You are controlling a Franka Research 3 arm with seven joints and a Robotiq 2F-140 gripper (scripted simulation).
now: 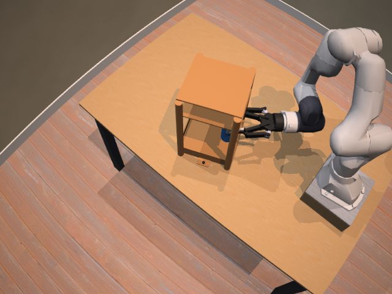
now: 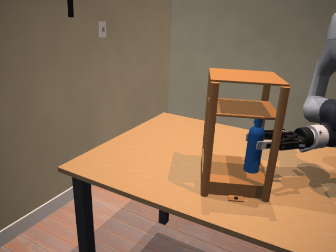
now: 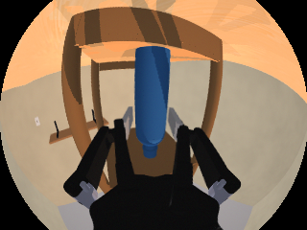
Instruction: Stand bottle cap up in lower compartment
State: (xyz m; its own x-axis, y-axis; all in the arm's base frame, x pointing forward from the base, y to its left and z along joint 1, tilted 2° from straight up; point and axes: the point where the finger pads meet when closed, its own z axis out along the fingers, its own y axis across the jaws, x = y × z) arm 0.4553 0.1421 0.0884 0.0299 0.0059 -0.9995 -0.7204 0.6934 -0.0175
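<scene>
Right now the shelving unit is 7 cm ahead of my hand, 4 cm to the left of it and 3 cm above it.
</scene>
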